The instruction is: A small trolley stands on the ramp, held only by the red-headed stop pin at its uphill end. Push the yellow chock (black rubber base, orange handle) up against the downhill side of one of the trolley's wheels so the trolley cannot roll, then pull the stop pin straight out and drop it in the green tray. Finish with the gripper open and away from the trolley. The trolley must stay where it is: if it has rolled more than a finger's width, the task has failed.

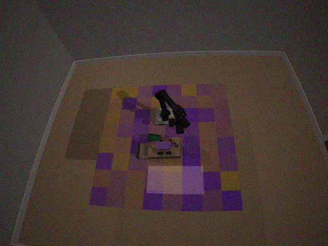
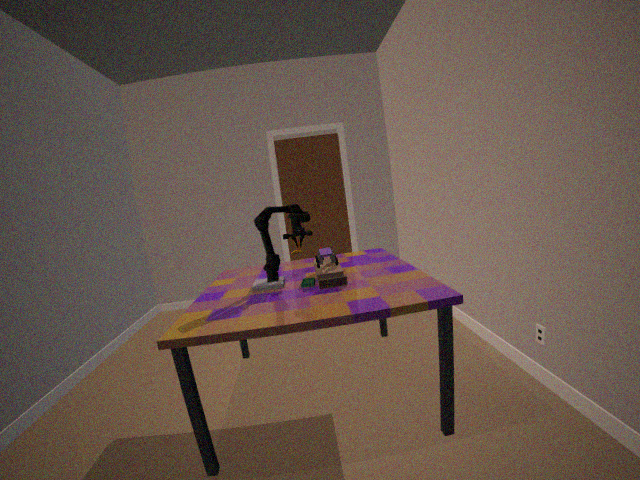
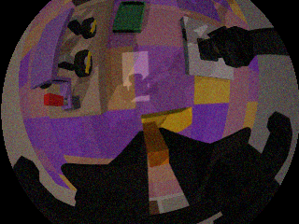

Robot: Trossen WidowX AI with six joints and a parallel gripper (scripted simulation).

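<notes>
The purple-topped trolley lies 14 cm ahead of my gripper tip, 14 cm to the right of it and 6 cm below it. The rest, counted from my gripper tip: red-headed stop pin: 13 cm ahead, 5 cm to the right, 5 cm below; then yellow chock: 2 cm behind, 1 cm below; then ramp: 14 cm ahead, 15 cm to the right, 13 cm below.
</notes>
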